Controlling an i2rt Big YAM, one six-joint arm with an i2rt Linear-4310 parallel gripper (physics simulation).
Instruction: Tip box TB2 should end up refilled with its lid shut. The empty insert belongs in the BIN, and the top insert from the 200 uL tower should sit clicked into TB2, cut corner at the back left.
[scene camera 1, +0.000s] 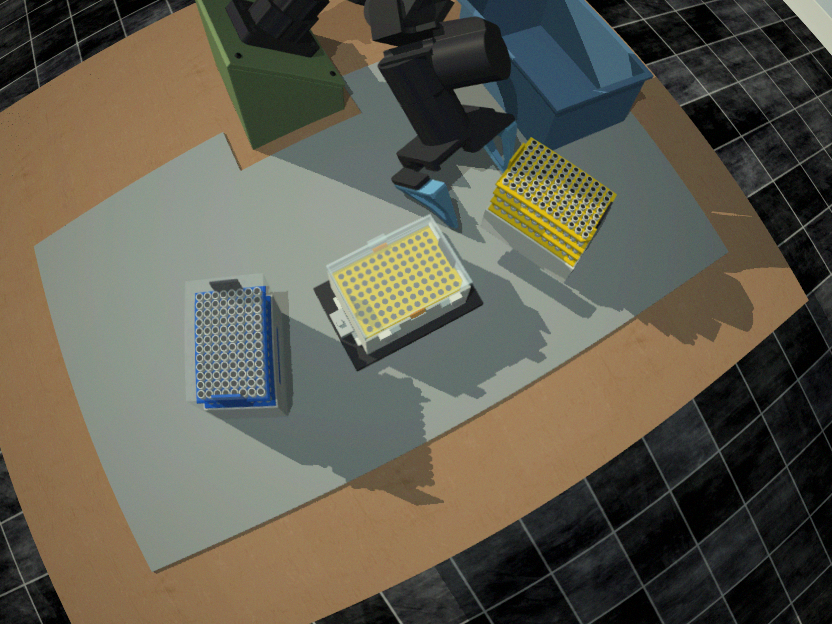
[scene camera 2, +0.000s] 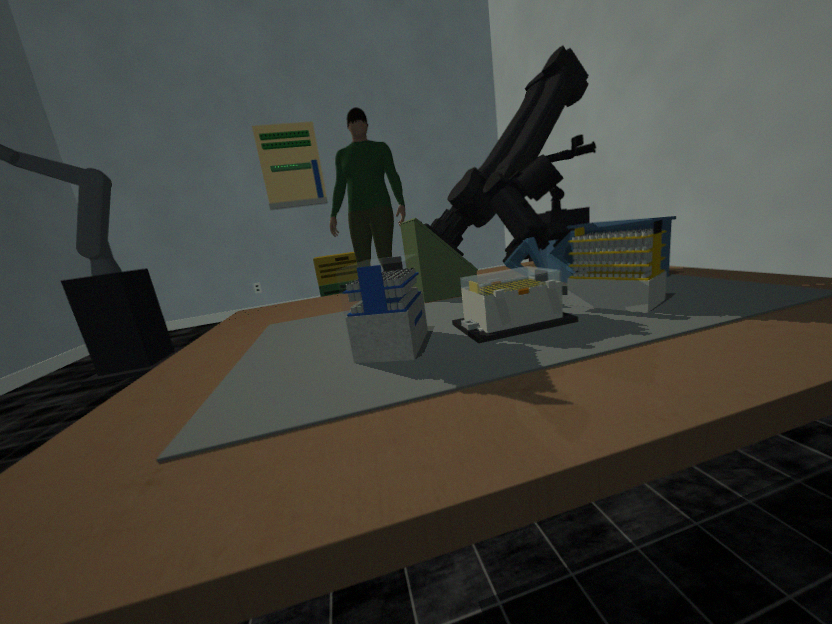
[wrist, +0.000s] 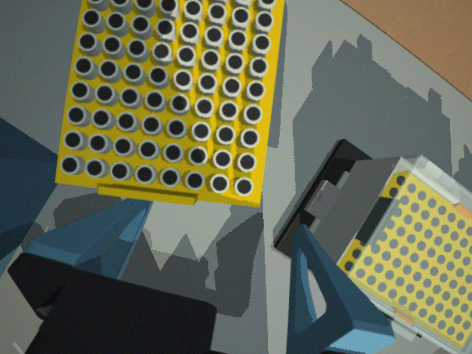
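Observation:
Tip box TB2 (scene camera 1: 399, 282) (scene camera 2: 514, 308) (wrist: 415, 260) stands mid-mat on a black base (scene camera 1: 356, 361) (scene camera 2: 492, 334). A clear lid (scene camera 2: 504, 276) lies over its yellow insert (scene camera 1: 396, 278), whose holes look empty. The 200 uL tower (scene camera 1: 534, 231) (scene camera 2: 614, 288) (wrist: 170, 100) carries several yellow inserts stacked on a pale box; the top insert (scene camera 1: 557, 188) is full of tips. My gripper (scene camera 1: 479, 198) (wrist: 227, 211) is open and empty, with its fingers beside the tower, on the side facing the arm. The blue BIN (scene camera 1: 591, 119) (wrist: 22, 185) stands behind the tower.
A blue-insert tower (scene camera 1: 231, 342) (scene camera 2: 383, 302) stands left of TB2. The green arm mount (scene camera 1: 288, 100) (scene camera 2: 430, 268) is at the back of the grey mat (scene camera 1: 120, 268). A person (scene camera 2: 366, 174) and a grey arm (scene camera 2: 94, 214) are in the background.

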